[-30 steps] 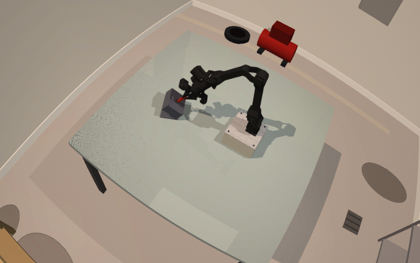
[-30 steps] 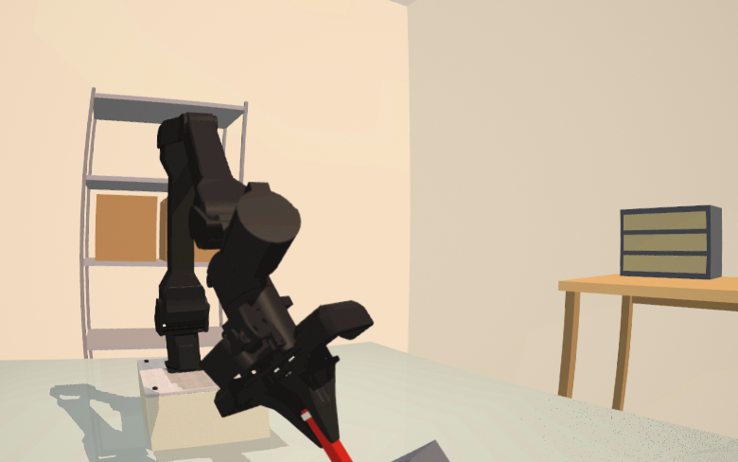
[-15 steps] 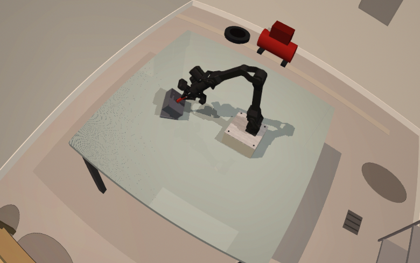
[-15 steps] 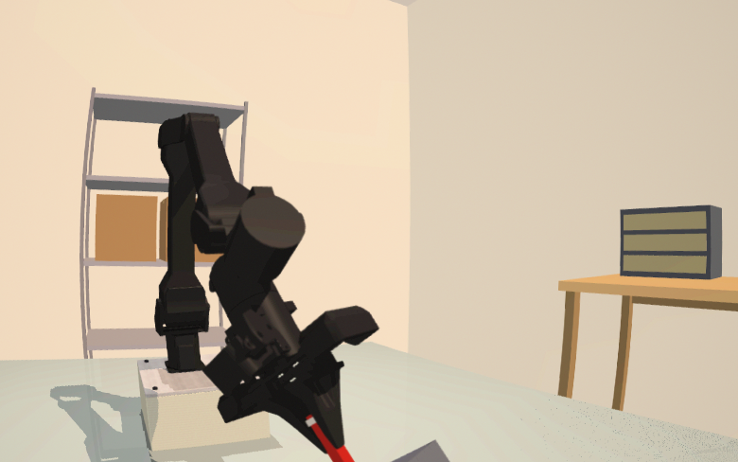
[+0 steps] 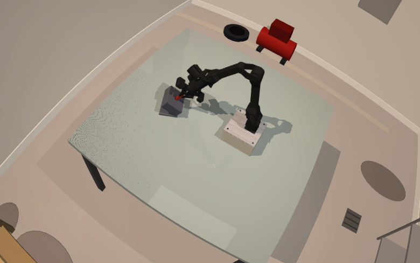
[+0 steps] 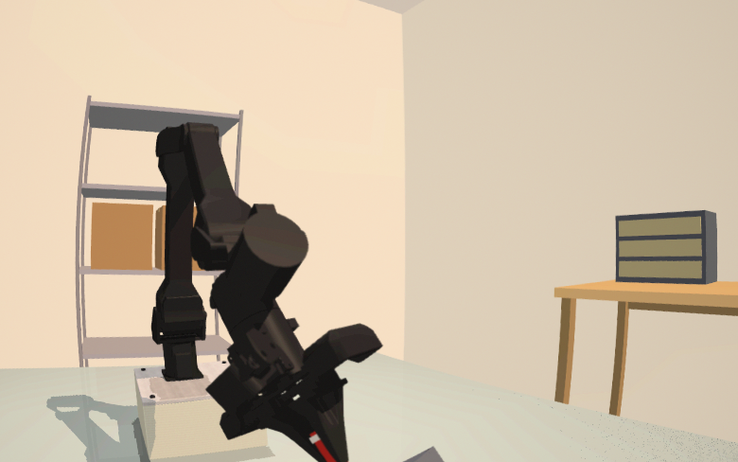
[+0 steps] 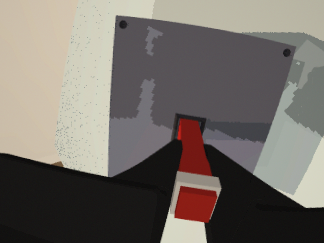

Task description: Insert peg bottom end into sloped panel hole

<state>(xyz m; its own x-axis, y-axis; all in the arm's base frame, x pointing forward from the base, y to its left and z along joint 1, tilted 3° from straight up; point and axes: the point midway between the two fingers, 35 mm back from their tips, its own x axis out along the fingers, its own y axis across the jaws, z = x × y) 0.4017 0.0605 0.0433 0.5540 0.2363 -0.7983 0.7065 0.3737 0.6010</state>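
My gripper tip is 30 mm short of the grey sloped panel, 20 mm to the right of it and 50 mm above it. Round my gripper tip: peg (10 mm behind, 10 mm above).
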